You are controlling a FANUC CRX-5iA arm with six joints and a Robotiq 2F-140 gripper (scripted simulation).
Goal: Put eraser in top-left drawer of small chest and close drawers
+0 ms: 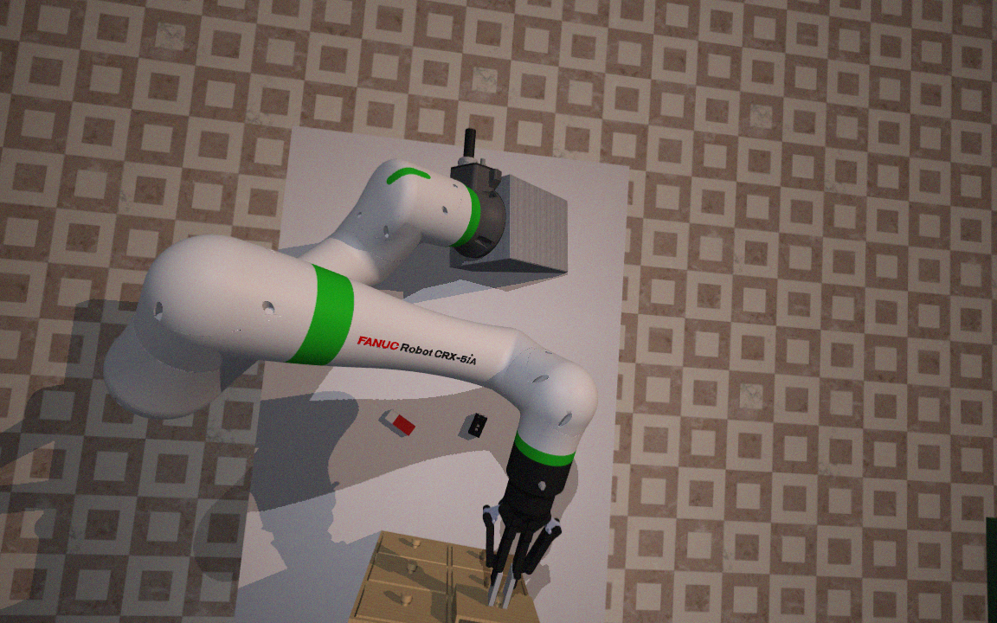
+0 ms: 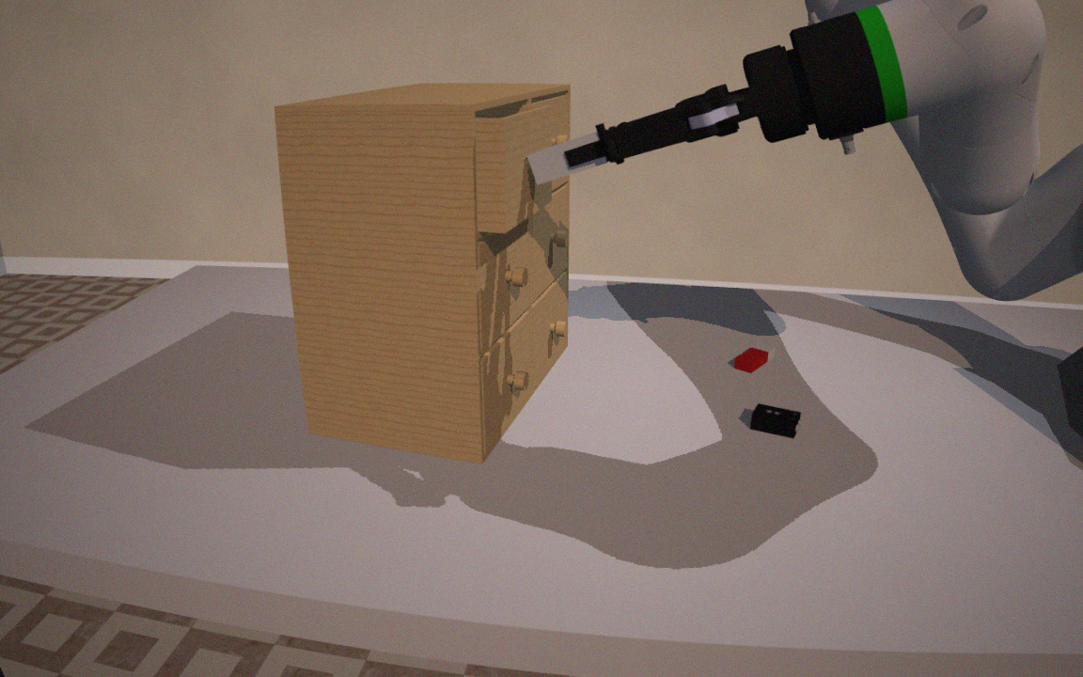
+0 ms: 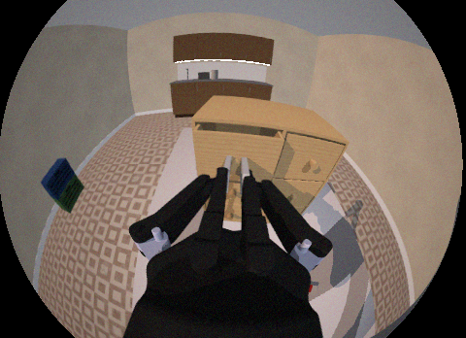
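Right now the eraser is 210 mm behind my hand, 220 mm to the right of it and 270 mm below it. Also, from my hand: small black block: 220 mm behind, 40 mm to the right, 260 mm below.
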